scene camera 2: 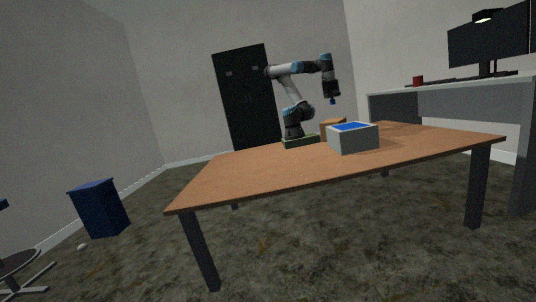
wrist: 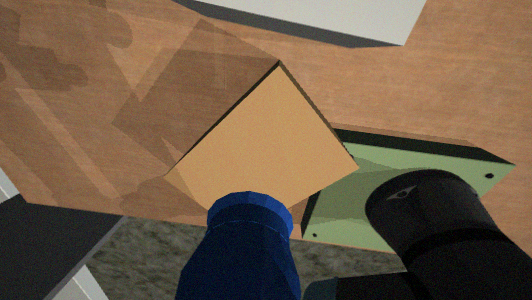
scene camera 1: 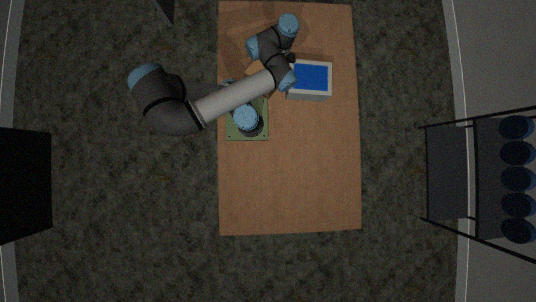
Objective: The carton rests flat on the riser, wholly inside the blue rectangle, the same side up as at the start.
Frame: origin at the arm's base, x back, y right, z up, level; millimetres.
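Seen in the pictures: end effector, tool point: [scene camera 2: 332, 104] [wrist: 249, 225]; arm's base, origin of the base link: [scene camera 2: 295, 137] [wrist: 412, 203].
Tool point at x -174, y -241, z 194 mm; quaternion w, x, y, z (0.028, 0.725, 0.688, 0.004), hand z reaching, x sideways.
Note:
Pixels of each thing's top centre, then the offset from my tool point to it. Level surfaces: height alone.
- orange-brown carton, middle of its top: [wrist: 254, 173] [scene camera 1: 264, 73] [scene camera 2: 333, 120] dx +55, dy -15, dz -111 mm
- pale grey riser, middle of its top: [scene camera 2: 348, 125] [scene camera 1: 310, 77] dx -207, dy +36, dz -121 mm
- blue rectangle, middle of its top: [scene camera 2: 348, 125] [scene camera 1: 310, 77] dx -207, dy +36, dz -121 mm
- wooden table, its level: dz -241 mm
The orange-brown carton [scene camera 1: 254, 68] [scene camera 2: 324, 132] [wrist: 270, 135] stands flat on the table beside the riser, turned at an angle to it. The arm hides part of it in scene camera 1. The pale grey riser [scene camera 1: 310, 97] [scene camera 2: 360, 140] [wrist: 320, 17] bears the blue rectangle [scene camera 1: 311, 76] [scene camera 2: 351, 126] on its top. The rectangle does not show in the wrist view. My gripper, a blue suction cup [scene camera 2: 332, 101] [wrist: 250, 205], is open and hangs above the carton with a visible gap. The cup is hidden in scene camera 1.
The green base plate [scene camera 1: 232, 135] [scene camera 2: 300, 141] [wrist: 350, 230] lies close to the carton; whether they touch is unclear. The wooden table [scene camera 1: 290, 185] [scene camera 2: 280, 170] ends close behind the carton. A desk with a monitor [scene camera 2: 475, 42] and red cup [scene camera 2: 417, 81] stands beyond the table.

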